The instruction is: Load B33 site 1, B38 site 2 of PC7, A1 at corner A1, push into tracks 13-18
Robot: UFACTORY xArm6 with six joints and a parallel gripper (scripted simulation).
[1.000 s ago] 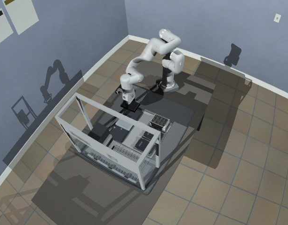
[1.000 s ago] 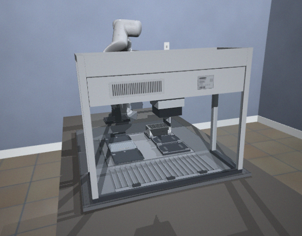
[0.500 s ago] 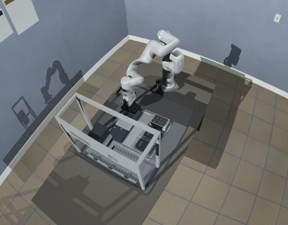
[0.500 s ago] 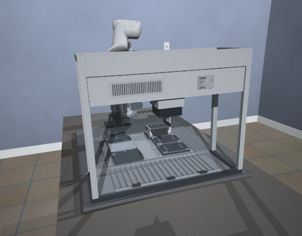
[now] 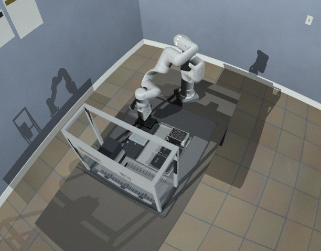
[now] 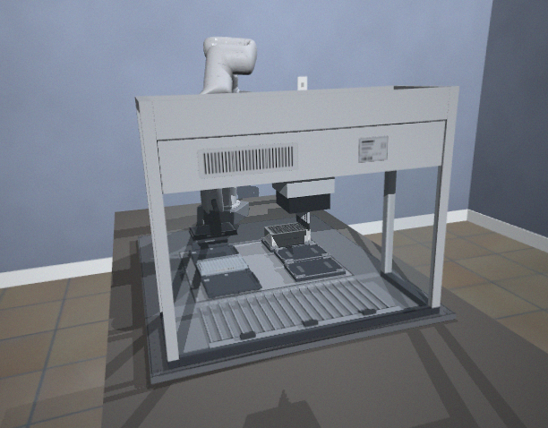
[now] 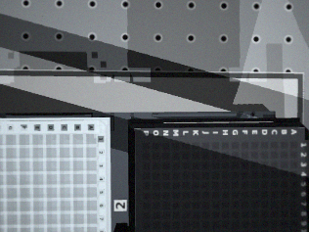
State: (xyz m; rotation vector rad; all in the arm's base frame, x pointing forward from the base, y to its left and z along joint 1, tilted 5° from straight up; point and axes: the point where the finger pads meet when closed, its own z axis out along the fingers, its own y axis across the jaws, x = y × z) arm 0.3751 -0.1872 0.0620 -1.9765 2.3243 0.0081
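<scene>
Now: hand 100 mm short of the plate carrier PC7, 80 mm above it and 20 mm to the left of it. From my hand the other things lie so: frame post (460 mm ahead, 250 mm to the right, 150 mm above); then dark 384-well plate B33 (10 mm below); then nest S3 (240 mm ahead, 200 mm to the left, 90 mm below).
</scene>
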